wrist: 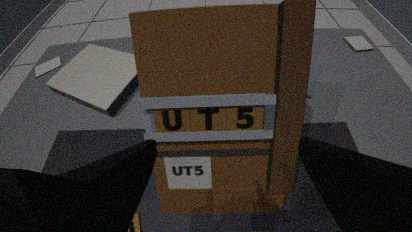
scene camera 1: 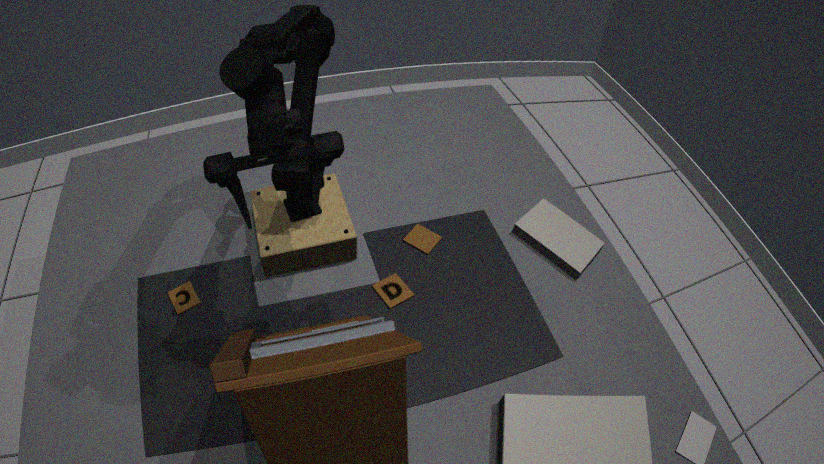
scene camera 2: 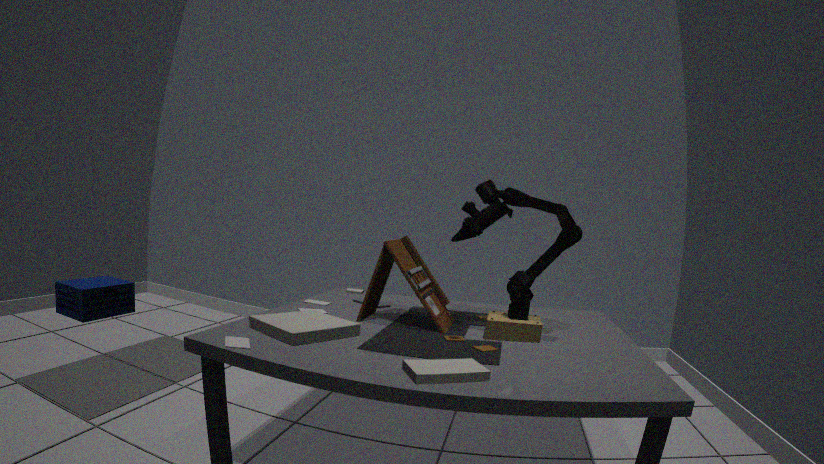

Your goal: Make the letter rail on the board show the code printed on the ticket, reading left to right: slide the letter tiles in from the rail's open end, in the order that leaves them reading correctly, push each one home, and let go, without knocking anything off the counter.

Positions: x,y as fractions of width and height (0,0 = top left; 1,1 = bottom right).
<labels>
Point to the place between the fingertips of my gripper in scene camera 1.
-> At 0.34,0.48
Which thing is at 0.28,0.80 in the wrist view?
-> My gripper.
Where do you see a wooden easel board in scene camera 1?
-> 0.42,0.84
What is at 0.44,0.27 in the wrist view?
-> A wooden easel board.
</labels>
